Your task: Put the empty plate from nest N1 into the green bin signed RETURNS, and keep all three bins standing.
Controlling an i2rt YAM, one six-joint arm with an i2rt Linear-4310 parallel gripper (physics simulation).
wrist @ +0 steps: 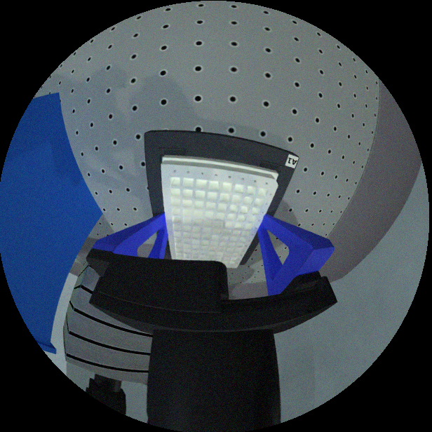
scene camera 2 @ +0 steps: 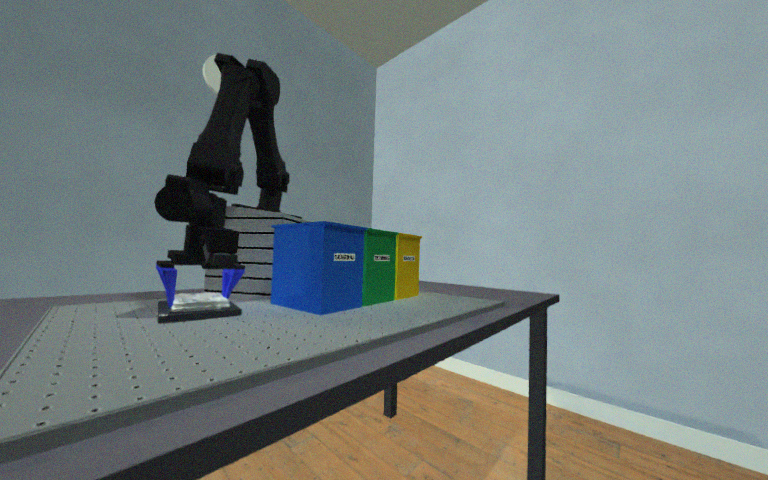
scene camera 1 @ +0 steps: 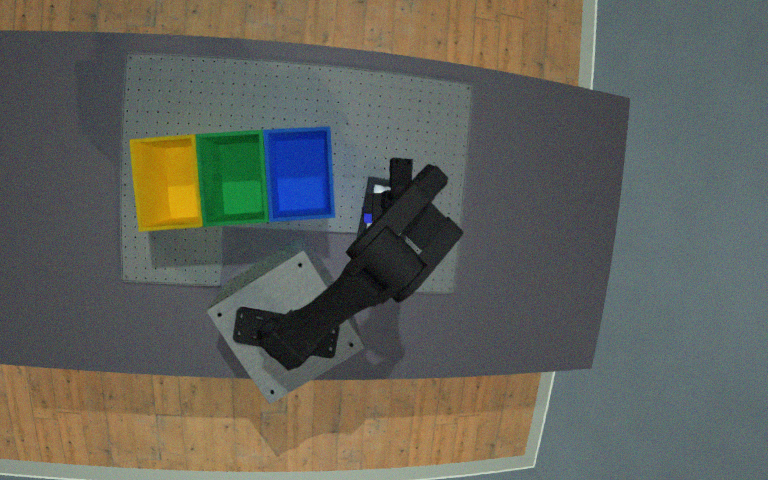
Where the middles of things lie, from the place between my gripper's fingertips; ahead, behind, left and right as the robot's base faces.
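Labels:
The white well plate (scene camera 2: 188,302) is 1 cm above my hand and 1 cm behind it. The dark nest (scene camera 2: 163,308) is 1 cm below my hand and, again, 1 cm behind it. Then there is the blue bin (scene camera 2: 317,267), which I find 22 cm to the left of my hand, 4 cm ahead of it and 8 cm above it. The green bin (scene camera 1: 231,165) sits 35 cm to the left of my hand, 8 cm above it and 1 cm ahead of it; going by their middles, it is the farthest from my hand of the things named here.

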